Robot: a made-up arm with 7 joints.
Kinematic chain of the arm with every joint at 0, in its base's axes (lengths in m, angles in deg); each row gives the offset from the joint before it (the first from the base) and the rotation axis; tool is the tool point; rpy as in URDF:
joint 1: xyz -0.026 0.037 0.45 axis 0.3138 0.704 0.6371
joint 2: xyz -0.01 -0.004 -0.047 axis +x
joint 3: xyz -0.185 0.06 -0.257 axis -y
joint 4: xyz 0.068 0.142 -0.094 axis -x
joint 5: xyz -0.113 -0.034 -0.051 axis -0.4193 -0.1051 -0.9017
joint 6: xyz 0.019 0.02 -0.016 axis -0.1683 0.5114 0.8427
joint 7: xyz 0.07 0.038 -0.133 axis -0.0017 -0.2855 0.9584
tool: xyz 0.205 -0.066 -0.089 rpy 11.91 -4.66 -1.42
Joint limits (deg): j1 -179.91..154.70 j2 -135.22..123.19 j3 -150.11..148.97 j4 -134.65..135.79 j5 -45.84..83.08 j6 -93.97..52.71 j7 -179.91..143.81
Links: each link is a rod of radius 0.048 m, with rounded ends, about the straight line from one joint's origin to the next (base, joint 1, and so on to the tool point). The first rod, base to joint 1, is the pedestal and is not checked.
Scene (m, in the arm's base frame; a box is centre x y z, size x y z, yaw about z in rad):
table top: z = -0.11
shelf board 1: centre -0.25 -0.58 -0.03 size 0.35 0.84 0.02 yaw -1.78
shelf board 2: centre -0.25 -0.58 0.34 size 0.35 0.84 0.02 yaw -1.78
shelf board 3: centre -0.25 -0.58 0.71 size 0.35 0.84 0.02 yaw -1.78
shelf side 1: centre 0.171 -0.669 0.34 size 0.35 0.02 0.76 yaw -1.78
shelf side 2: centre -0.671 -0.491 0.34 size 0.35 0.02 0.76 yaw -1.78
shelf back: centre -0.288 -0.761 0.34 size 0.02 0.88 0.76 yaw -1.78
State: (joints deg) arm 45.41 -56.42 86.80 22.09 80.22 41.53 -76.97
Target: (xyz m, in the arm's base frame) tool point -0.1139 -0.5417 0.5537
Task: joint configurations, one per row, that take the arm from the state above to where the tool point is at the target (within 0.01 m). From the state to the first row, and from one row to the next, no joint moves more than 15 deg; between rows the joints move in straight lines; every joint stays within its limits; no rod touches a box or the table.
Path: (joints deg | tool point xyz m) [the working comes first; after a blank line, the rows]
Joints at the target: 121.24 -23.44 60.02 104.37 83.08 24.77 -43.48
Straight joint move there: touches shelf board 2.

1: 56.26 -54.22 81.96 32.09 70.66 43.39 -63.44 | 0.0064 -0.3475 0.1607
2: 67.11 -52.02 77.11 42.08 61.10 45.26 -49.91 | 0.0192 -0.3253 0.2208
3: 77.97 -49.82 72.27 52.08 51.54 47.12 -36.39 | 0.0404 -0.2750 0.2575
4: 88.82 -47.62 67.43 62.08 41.98 48.98 -22.86 | 0.0530 -0.2074 0.2598
5: 99.67 -45.42 62.58 72.08 32.42 50.85 -9.33 | 0.0402 -0.1422 0.2285
6: 110.52 -43.22 57.74 82.07 22.86 52.71 4.20 | -0.0045 -0.1034 0.1760
7: 112.67 -39.26 58.20 86.53 34.91 47.12 -5.34 | 0.0346 -0.1712 0.2853
8: 114.81 -35.30 58.65 90.99 46.95 41.53 -14.87 | 0.0426 -0.2672 0.3832
9: 116.95 -31.35 59.11 95.45 58.99 35.94 -24.41 | 0.0159 -0.3724 0.4626
10: 119.10 -27.39 59.56 99.91 71.04 30.36 -33.94 | -0.0403 -0.4684 0.5196
11: 121.24 -23.44 60.02 104.37 83.08 24.77 -43.48 | -0.1139 -0.5417 0.5537

